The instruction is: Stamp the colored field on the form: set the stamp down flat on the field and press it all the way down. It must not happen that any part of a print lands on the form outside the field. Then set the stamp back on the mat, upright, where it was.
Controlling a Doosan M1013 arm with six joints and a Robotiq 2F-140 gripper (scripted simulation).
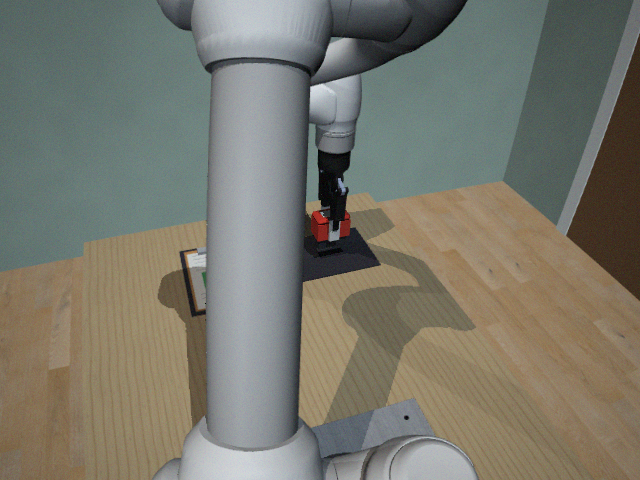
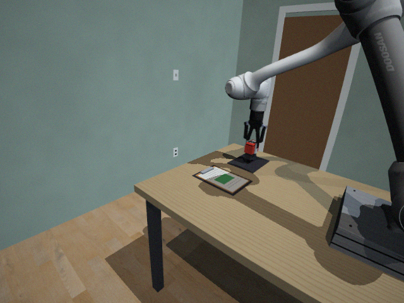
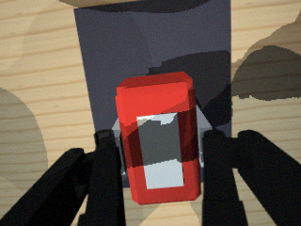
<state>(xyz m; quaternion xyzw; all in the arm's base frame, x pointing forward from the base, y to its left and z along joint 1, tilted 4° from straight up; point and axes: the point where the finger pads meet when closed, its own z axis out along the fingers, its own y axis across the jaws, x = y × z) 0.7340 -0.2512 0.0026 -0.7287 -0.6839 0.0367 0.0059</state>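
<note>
Now: the form on clipboard 40 mm ahead of my hand, 290 mm to the left of it and 100 mm below it. Also, from my hand: stamp (20 mm below); then dark mat (100 mm below).
</note>
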